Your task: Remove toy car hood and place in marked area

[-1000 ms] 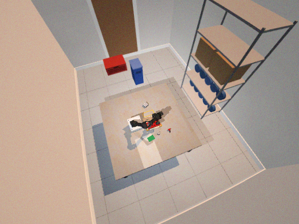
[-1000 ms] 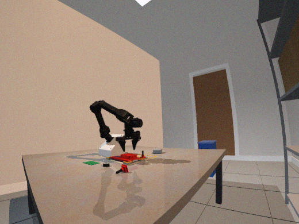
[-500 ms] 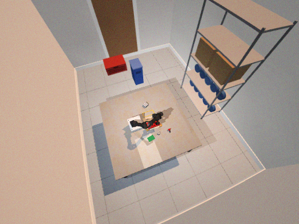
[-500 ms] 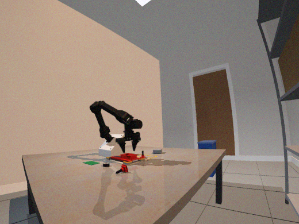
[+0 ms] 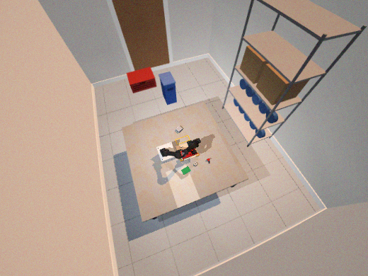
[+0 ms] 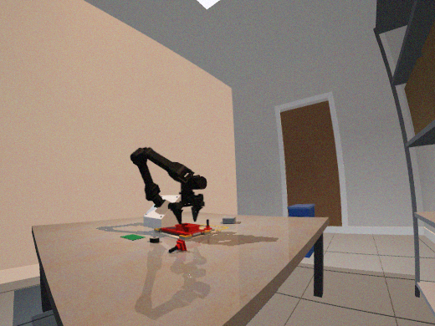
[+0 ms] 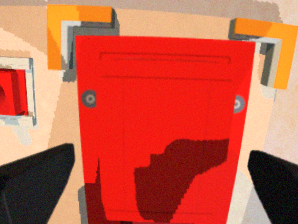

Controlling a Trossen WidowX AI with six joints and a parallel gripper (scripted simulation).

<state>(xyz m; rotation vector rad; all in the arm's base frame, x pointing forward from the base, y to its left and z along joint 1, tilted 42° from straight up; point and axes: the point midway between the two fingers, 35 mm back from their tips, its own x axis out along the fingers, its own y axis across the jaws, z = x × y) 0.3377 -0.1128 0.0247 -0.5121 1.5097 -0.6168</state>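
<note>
Right now my gripper tip is 2 cm above the red hood. Also, from my gripper tip: green patch: 19 cm to the right, 17 cm behind, 6 cm below; then black wheel: 17 cm to the right, 5 cm below, 3 cm behind; then black axle peg: 12 cm to the left, 3 cm ahead, 2 cm below.
</note>
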